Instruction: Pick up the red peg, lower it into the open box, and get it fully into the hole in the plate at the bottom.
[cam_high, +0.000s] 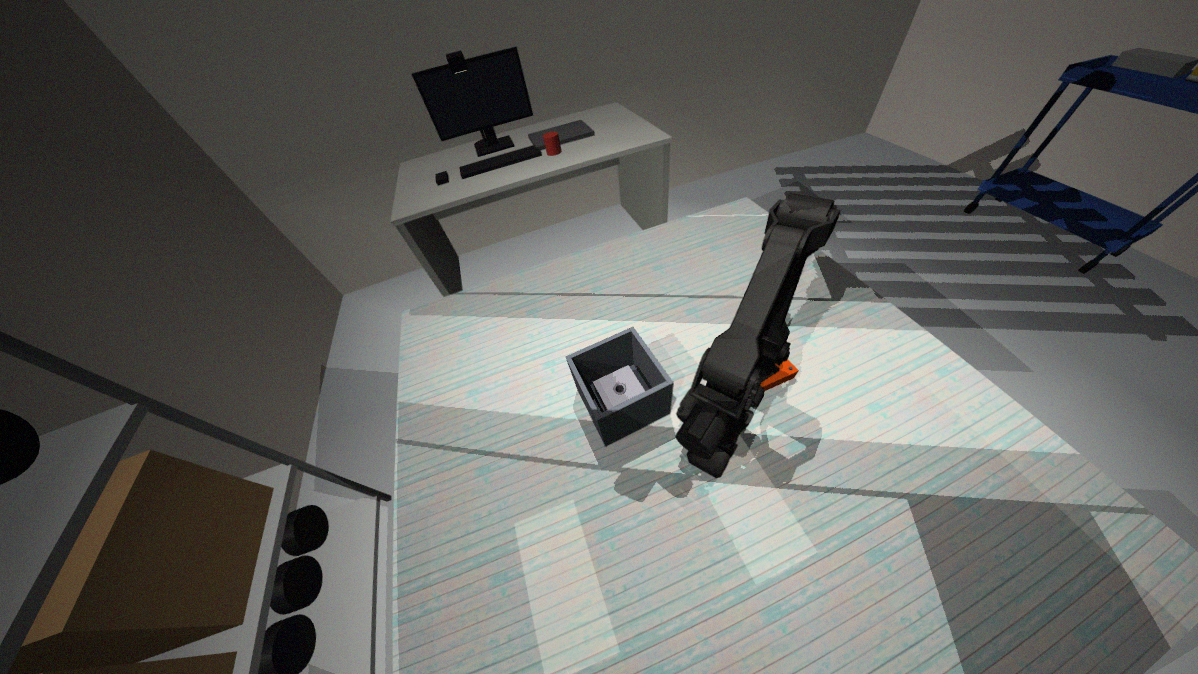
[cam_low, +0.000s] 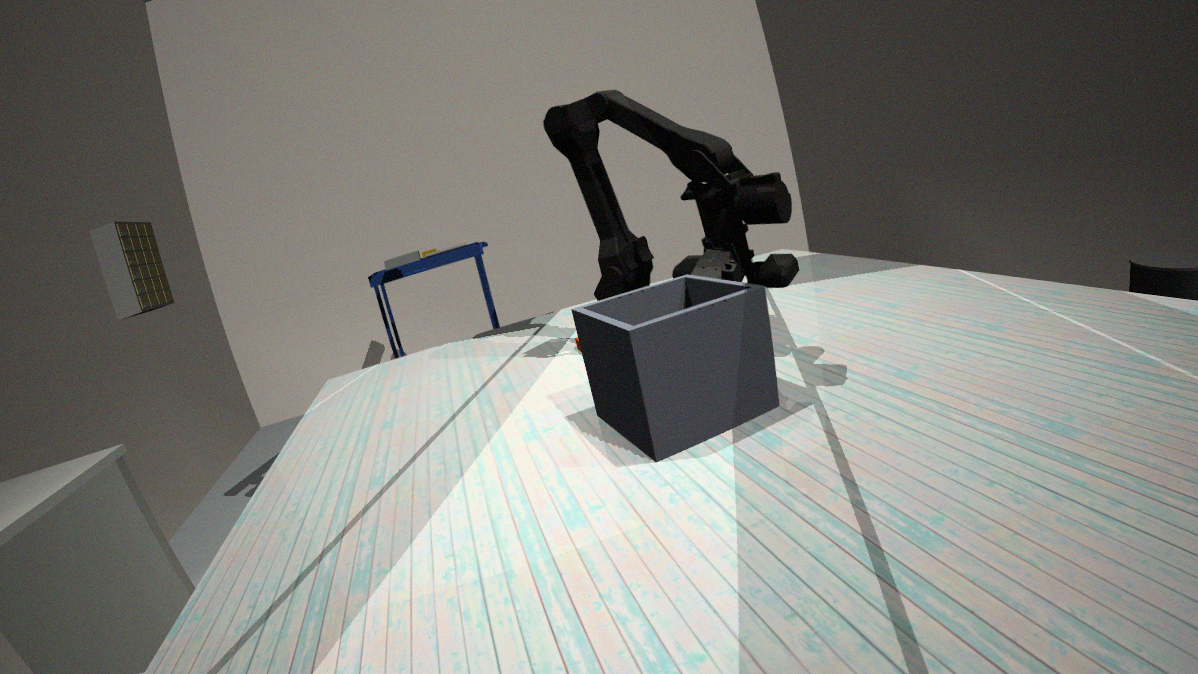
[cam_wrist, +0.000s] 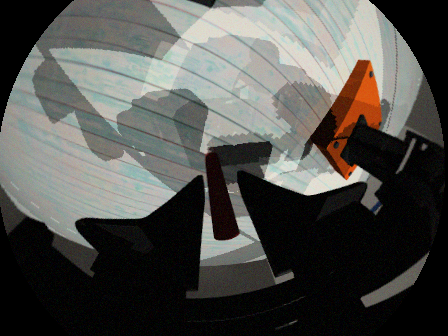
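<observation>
My gripper tip is now 120 mm short of the pale plate, 210 mm to the left of it and 10 mm below it. Also, from my gripper tip: red peg (10 mm above).
</observation>
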